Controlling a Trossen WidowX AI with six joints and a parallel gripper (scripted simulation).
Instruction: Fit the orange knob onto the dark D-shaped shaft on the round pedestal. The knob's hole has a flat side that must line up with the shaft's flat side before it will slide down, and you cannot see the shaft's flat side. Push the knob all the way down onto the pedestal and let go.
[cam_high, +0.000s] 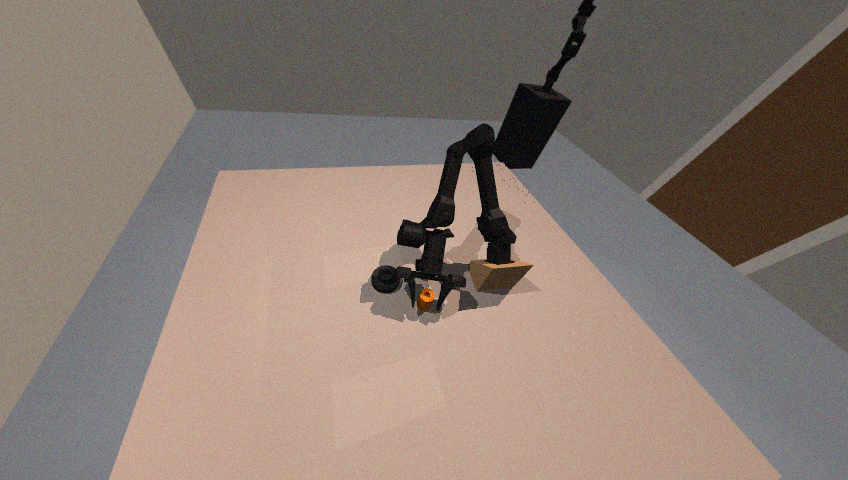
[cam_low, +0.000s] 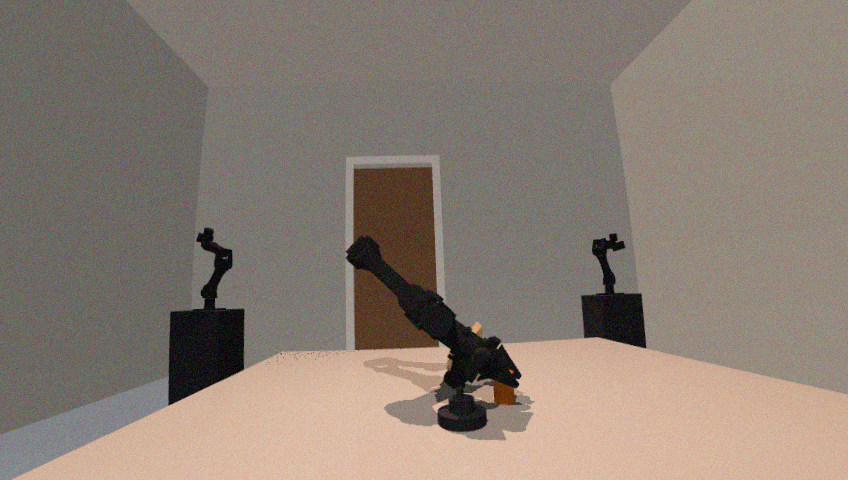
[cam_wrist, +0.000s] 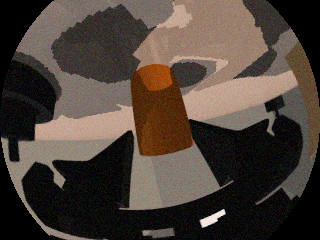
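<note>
Right now my gripper tip is 3 cm to the left of the orange knob, 1 cm past it and 1 cm above it. Round my gripper tip: pedestal 13 cm to the right, 8 cm ahead, 1 cm below.
</note>
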